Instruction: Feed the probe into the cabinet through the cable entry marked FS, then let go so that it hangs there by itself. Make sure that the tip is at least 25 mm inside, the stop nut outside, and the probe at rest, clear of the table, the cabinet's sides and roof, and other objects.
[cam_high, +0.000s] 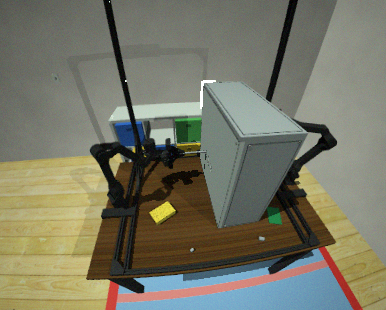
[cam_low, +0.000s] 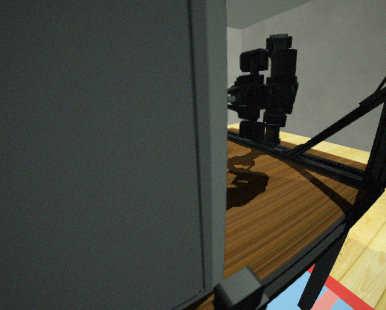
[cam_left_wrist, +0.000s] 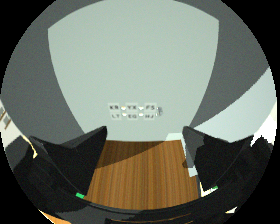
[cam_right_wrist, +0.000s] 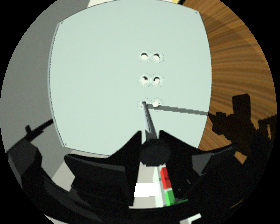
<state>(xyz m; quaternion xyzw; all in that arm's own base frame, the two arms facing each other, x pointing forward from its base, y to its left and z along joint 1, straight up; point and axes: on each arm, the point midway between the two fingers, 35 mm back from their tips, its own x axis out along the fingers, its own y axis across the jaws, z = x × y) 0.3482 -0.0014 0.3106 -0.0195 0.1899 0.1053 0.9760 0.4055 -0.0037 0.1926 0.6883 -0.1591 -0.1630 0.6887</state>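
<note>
My right gripper is now 10 mm short of the probe and 100 mm to the right of it.
</note>
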